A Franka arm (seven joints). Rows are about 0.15 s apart.
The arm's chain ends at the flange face. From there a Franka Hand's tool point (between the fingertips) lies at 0.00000 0.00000 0.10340 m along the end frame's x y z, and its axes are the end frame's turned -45 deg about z.
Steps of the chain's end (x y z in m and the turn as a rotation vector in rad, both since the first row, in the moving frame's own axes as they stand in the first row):
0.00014 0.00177 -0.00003 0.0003 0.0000 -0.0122
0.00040 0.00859 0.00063 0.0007 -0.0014 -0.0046
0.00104 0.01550 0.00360 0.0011 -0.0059 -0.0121
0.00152 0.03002 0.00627 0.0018 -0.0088 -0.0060
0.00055 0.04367 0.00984 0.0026 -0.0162 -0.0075
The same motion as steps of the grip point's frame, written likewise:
-0.00113 0.00133 -0.00003 0.0002 0.0002 -0.0122
-0.00584 0.00620 0.00063 0.0015 -0.0005 -0.0046
-0.01058 0.01119 0.00360 0.0049 -0.0034 -0.0121
-0.02067 0.02153 0.00627 0.0075 -0.0049 -0.0060
-0.03149 0.02990 0.00983 0.0133 -0.0096 -0.0075

